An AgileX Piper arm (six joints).
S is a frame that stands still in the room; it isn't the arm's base.
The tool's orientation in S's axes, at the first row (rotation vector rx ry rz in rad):
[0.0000, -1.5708, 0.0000]
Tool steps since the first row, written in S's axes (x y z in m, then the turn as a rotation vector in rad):
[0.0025, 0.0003, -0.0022, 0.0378, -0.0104, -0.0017]
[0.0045, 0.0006, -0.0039, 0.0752, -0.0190, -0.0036]
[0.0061, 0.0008, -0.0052, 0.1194, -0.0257, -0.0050]
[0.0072, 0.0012, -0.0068, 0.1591, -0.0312, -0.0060]
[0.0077, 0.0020, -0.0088, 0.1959, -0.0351, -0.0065]
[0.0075, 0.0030, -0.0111, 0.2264, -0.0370, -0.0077]
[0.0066, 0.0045, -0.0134, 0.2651, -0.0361, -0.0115]
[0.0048, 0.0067, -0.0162, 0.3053, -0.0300, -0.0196]
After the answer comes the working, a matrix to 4 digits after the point.
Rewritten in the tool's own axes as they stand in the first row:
[-0.0022, 0.0003, -0.0025, -0.0017, -0.0104, -0.0378]
[-0.0039, 0.0006, -0.0045, -0.0036, -0.0190, -0.0752]
[-0.0052, 0.0008, -0.0061, -0.0050, -0.0257, -0.1194]
[-0.0068, 0.0012, -0.0072, -0.0060, -0.0312, -0.1591]
[-0.0088, 0.0020, -0.0077, -0.0065, -0.0351, -0.1959]
[-0.0111, 0.0030, -0.0075, -0.0077, -0.0370, -0.2264]
[-0.0134, 0.0045, -0.0066, -0.0115, -0.0361, -0.2651]
[-0.0162, 0.0067, -0.0048, -0.0196, -0.0300, -0.3053]

The tool's axes in the first row as the columns of a matrix, in S's axes (rounded; the answer above uses it unrounded):
[0.0000, 0.0000, -1.0000]
[0.0000, 1.0000, 0.0000]
[1.0000, 0.0000, 0.0000]

